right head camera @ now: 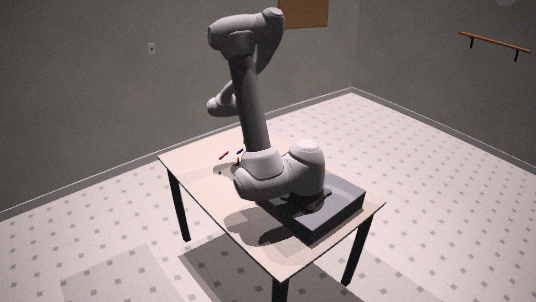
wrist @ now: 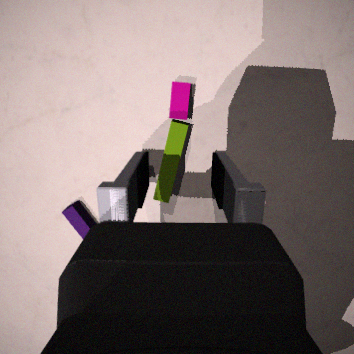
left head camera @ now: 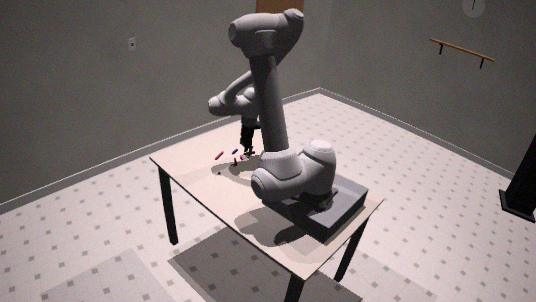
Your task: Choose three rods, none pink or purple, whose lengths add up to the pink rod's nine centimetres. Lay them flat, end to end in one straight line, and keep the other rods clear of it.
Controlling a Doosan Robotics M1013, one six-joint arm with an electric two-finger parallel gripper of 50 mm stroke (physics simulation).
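Where they show: gripper, fingertip midpoint: [wrist: 179,168] [left head camera: 247,153]; arm's base, link origin: [right head camera: 306,195] [left head camera: 314,194].
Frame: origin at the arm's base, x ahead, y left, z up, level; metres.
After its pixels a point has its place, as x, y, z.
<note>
In the wrist view my gripper [wrist: 179,168] @[0.526, -0.200, -0.081] [left head camera: 248,150] @[0.526, -0.200, -0.081] is open and empty, its fingers either side of a lime rod [wrist: 172,160] @[0.528, -0.208, -0.078] that lies flat. A short magenta rod [wrist: 180,100] @[0.510, -0.238, -0.078] [left head camera: 253,152] @[0.509, -0.237, -0.083] lies beyond the lime rod's far end, a narrow gap between them; the lime rod is angled slightly off its line. A purple rod [wrist: 77,220] @[0.603, -0.192, -0.078] [left head camera: 235,151] @[0.597, -0.172, -0.082] [right head camera: 240,151] @[0.598, -0.173, -0.083] lies apart, left of the fingers. A long rose-pink rod [left head camera: 219,155] @[0.637, -0.070, -0.080] [right head camera: 223,155] @[0.636, -0.067, -0.079], a red rod [left head camera: 235,161] @[0.525, -0.081, -0.078] [right head camera: 238,160] @[0.529, -0.088, -0.078], a small magenta piece [left head camera: 241,157] @[0.526, -0.138, -0.079] and a tiny dark blue piece [left head camera: 219,173] @[0.520, 0.066, -0.082] [right head camera: 219,172] @[0.523, 0.067, -0.080] lie nearby.
The arm's grey base block [left head camera: 345,200] @[-0.147, -0.040, 0.009] [right head camera: 340,205] @[-0.168, -0.031, 0.010] stands at the near right end of the table [left head camera: 200,187] @[0.518, 0.221, -0.088] [right head camera: 205,192] @[0.452, 0.230, -0.088]. The arm hides the gripper in the right head view. Arm shadows fall across the table around the rods.
</note>
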